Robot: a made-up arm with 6 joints.
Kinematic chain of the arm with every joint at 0, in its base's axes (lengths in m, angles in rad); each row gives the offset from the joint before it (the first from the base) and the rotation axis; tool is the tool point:
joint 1: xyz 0 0 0.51 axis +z
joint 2: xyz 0 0 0 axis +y
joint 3: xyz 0 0 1.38 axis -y
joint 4: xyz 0 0 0 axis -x
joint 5: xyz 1.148 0 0 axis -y
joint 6: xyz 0 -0.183 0 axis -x
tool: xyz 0 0 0
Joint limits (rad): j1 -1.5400..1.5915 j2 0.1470..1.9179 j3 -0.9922..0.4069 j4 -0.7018..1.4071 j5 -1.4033..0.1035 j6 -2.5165..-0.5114
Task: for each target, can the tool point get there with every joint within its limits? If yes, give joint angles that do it. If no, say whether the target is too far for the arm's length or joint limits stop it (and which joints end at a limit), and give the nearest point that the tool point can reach.
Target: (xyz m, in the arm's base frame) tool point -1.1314 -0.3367 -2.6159
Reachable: no: too far | nearest point -0.1554 -0.8999 -1.0344 | short by 1.942 m
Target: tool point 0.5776 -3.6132 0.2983
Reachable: no: too far | nearest point 0.3512 -2.1972 0.3813 | short by 1.436 m
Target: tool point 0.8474 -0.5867 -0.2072
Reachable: yes | joints -0.4838 1.2771 -0.6701 0.8172 -1.2177 -0.9688
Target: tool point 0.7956 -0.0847 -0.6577
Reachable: yes | joints -0.0019 1.6875 -0.5431 1.0992 -0.0773 -1.7622
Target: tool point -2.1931 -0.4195 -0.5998
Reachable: no: joint limits stop it (at a limit: joint 1) | nearest point -0.1721 -0.3572 -0.5998 | short by 2.022 m
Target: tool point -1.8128 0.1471 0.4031
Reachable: no: joint limits stop it (at a limit: joint 1, joint 2, joint 3) | nearest point -0.1656 -0.1704 -0.1587 | short by 1.769 m
